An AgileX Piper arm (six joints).
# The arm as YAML. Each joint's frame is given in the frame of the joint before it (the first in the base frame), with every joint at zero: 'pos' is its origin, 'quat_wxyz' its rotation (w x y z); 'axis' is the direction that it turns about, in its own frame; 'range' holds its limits. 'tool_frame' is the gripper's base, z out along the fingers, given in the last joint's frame.
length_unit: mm
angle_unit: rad
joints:
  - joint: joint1
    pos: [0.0, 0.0, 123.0]
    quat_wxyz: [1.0, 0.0, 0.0, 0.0]
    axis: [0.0, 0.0, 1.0]
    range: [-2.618, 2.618]
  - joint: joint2
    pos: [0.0, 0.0, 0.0]
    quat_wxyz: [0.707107, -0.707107, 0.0, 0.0]
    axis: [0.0, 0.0, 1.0]
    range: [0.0, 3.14]
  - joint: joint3
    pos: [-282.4, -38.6, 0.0]
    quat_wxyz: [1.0, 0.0, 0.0, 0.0]
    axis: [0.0, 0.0, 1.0]
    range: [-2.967, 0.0]
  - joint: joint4
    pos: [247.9, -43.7, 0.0]
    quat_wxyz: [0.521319, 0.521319, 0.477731, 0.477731]
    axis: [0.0, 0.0, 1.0]
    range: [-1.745, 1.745]
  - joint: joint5
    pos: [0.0, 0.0, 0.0]
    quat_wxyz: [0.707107, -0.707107, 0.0, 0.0]
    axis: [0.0, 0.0, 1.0]
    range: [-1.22, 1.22]
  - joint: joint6
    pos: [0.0, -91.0, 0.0]
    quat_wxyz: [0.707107, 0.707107, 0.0, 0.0]
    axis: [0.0, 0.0, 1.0]
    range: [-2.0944, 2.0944]
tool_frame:
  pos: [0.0, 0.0, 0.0]
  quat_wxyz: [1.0, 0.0, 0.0, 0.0]
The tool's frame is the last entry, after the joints.
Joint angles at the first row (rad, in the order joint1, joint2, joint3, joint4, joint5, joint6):
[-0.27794 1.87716 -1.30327 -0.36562 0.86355 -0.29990]
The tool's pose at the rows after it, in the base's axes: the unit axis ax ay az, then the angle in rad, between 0 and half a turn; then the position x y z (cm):
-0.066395 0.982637 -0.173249 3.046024 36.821 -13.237 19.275
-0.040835 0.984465 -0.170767 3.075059 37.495 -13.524 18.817
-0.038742 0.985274 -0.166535 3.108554 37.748 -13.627 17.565
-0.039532 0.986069 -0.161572 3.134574 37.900 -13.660 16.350
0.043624 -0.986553 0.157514 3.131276 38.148 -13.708 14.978
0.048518 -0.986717 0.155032 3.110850 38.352 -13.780 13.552
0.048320 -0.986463 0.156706 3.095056 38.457 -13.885 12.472
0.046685 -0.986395 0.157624 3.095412 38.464 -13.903 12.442
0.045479 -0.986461 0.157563 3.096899 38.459 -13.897 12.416
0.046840 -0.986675 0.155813 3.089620 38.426 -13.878 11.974
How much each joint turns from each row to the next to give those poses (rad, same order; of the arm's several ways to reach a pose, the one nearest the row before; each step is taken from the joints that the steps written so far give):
[-0.00001 0.06501 -0.08062 -0.00563 0.05607 0.08702]
[0.00000 0.04028 -0.04694 -0.00091 0.04371 0.04419]
[-0.00001 0.03570 -0.00708 -0.00205 0.00789 0.00850]
[0.00001 0.03026 -0.00001 0.00090 -0.00170 0.00295]
[0.00000 0.03421 -0.00001 -0.00098 -0.01518 -0.00001]
[0.00000 0.03595 -0.00074 -0.00581 -0.01367 0.00103]
[0.00001 0.02727 -0.00001 -0.01371 -0.00999 0.01440]
[-0.00001 0.00088 -0.00002 -0.00248 -0.00079 0.00505]
[0.00000 -0.00001 0.00118 0.00001 -0.00215 0.00297]
[0.00000 0.00893 0.00348 -0.00001 -0.00442 -0.00006]

